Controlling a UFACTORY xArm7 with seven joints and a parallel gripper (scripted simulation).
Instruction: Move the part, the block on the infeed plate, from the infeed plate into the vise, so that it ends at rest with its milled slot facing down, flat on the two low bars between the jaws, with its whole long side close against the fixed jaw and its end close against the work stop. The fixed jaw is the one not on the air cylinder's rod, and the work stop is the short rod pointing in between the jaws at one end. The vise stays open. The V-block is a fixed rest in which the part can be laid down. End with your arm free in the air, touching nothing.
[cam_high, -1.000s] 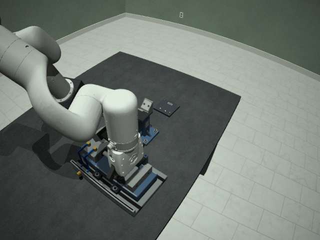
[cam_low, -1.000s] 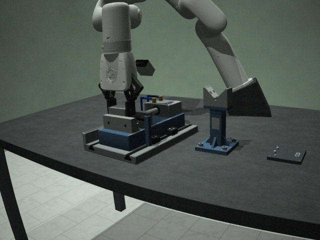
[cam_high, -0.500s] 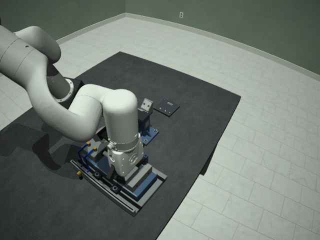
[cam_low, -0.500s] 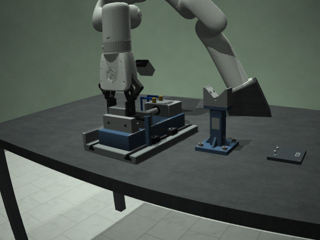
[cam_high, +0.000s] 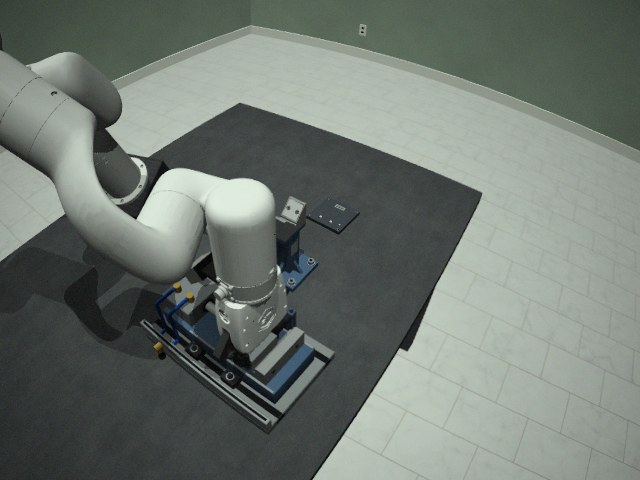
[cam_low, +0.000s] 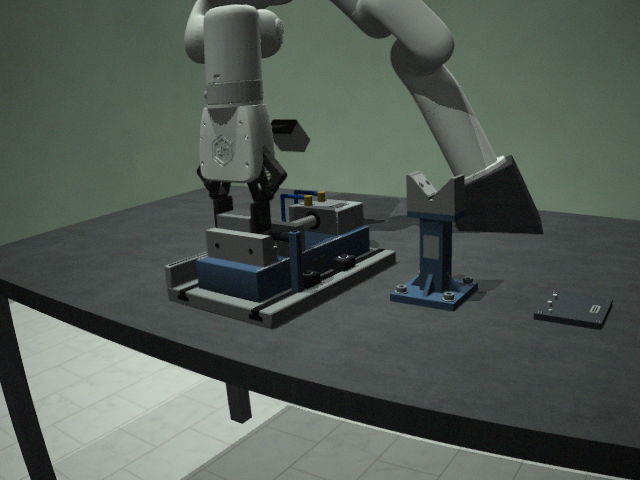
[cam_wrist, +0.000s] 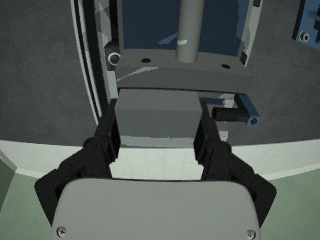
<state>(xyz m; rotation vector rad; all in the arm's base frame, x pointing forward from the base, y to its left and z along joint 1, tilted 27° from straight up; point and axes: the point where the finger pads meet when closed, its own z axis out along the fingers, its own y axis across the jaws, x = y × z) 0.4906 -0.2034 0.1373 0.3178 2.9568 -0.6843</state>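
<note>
Right now the part is 20 mm below my hand. Also, from my hand: work stop 60 mm to the left, 20 mm below, 20 mm ahead; then moving jaw 30 mm to the left, 30 mm below, 30 mm behind; then fixed jaw 30 mm below, 30 mm ahead, 10 mm to the left.
</note>
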